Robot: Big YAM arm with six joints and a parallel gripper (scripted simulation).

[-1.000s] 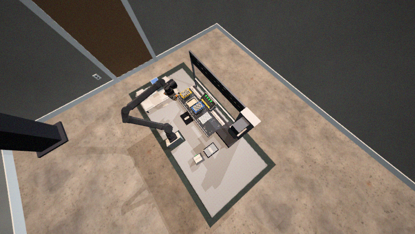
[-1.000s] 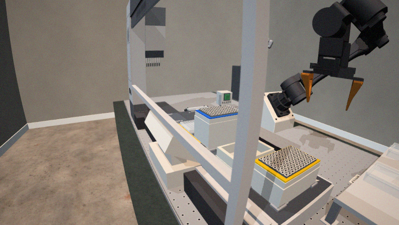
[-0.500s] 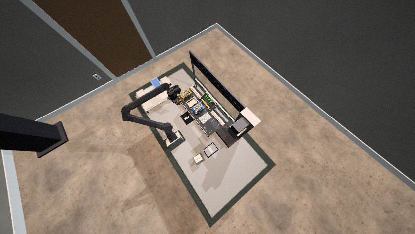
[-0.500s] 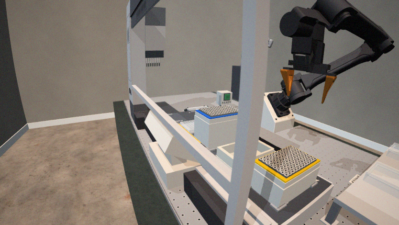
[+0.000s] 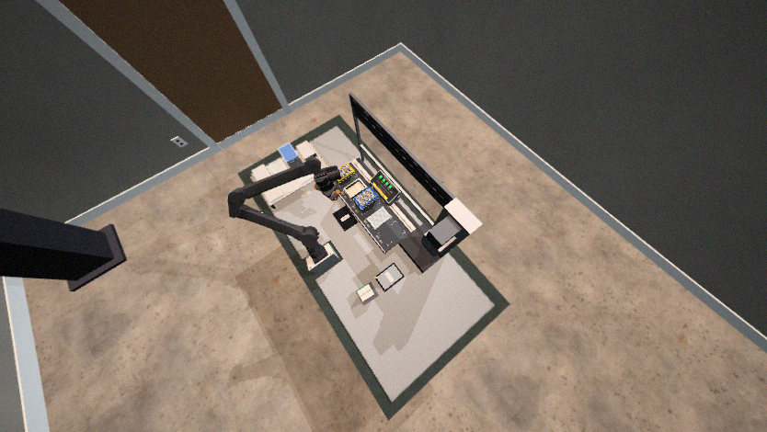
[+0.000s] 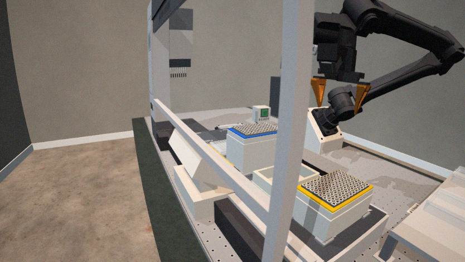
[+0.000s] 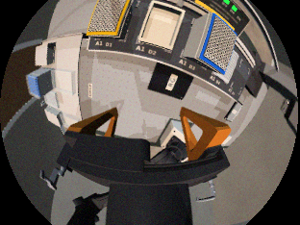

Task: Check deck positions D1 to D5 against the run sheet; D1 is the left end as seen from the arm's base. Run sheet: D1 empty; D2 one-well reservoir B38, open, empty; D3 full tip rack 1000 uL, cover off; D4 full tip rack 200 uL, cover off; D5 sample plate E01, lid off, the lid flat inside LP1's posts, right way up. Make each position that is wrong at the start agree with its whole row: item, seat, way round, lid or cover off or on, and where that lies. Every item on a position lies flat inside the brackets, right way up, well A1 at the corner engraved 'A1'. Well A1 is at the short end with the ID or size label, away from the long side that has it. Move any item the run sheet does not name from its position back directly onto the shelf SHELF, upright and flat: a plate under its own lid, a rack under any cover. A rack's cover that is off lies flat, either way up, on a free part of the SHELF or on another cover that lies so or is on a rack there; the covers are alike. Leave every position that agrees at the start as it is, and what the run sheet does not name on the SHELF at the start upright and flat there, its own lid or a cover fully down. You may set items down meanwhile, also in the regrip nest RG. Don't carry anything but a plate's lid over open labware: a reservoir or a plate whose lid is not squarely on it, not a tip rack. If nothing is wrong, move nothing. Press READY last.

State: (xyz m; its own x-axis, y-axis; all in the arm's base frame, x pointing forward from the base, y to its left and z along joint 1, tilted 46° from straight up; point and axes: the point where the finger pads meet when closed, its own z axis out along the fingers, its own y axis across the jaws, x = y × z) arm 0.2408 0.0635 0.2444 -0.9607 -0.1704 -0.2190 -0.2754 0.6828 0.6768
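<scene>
My hand is 24 cm to the left of the white sample plate, 16 cm short of it and 15 cm above it. Also, from my hand: blue-rimmed tip rack: 16 cm ahead, 12 cm to the right, 9 cm below; yellow-rimmed tip rack: 16 cm ahead, 13 cm to the left, 12 cm below; black nest: 21 cm below, 8 cm to the right.
</scene>
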